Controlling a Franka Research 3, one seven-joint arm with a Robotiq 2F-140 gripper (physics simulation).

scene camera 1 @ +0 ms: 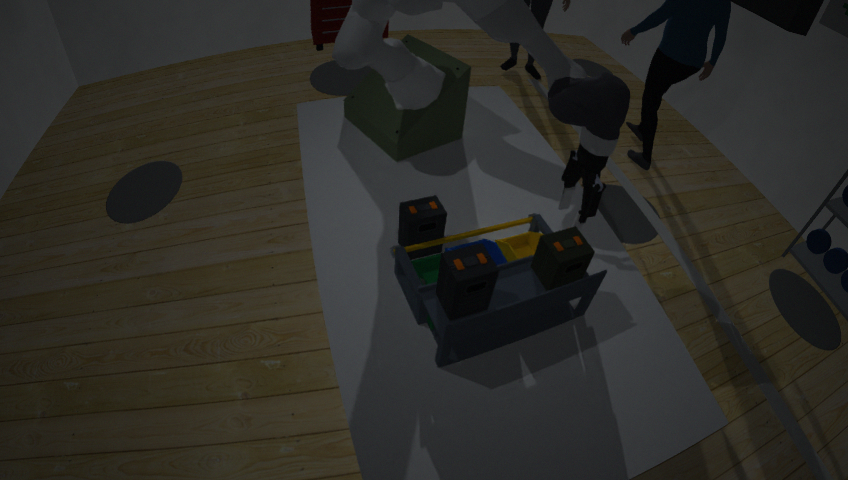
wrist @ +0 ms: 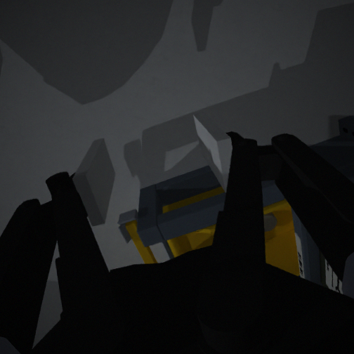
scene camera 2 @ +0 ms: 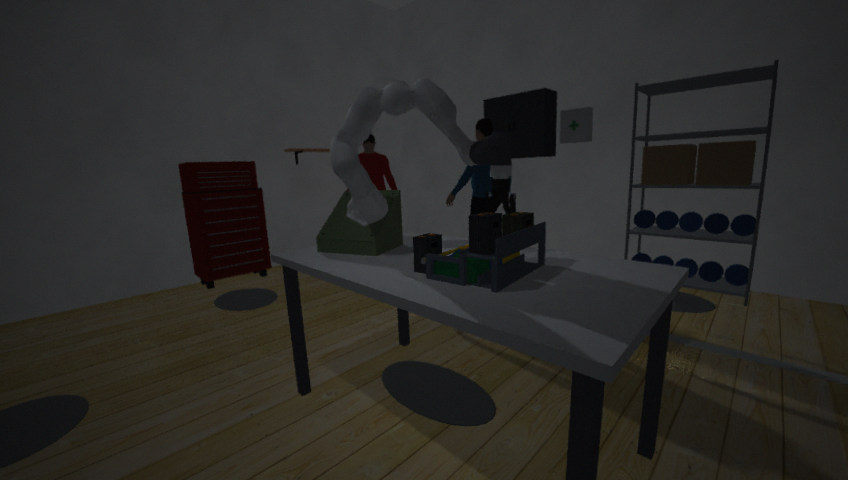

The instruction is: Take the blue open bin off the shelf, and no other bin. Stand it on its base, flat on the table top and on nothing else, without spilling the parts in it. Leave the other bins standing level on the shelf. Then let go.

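Observation:
The blue bin (scene camera 1: 492,251) sits on the upper level of the grey shelf (scene camera 1: 511,327) (scene camera 2: 504,276) (wrist: 190,220). It lies between the green bin (scene camera 1: 427,270) and the yellow bin (scene camera 1: 522,245) (wrist: 285,240), partly hidden by a dark case; its contents cannot be made out. The blue bin does not show in the wrist view. A yellow bar (scene camera 1: 470,233) runs along the shelf's robot side. My gripper (scene camera 1: 576,208) (scene camera 2: 506,206) (wrist: 152,144) is open and empty, pointing down above and beside the shelf's yellow-bin end. In scene camera 2 dark cases partly hide its fingers.
Two dark cases with orange latches, one black (scene camera 1: 467,285) and one olive (scene camera 1: 562,258), stand on the shelf behind the bins. Another black case (scene camera 1: 422,223) (scene camera 2: 426,252) stands on the table (scene camera 1: 333,178) (scene camera 2: 571,315), close to the bar's green-bin end. People stand beyond the table.

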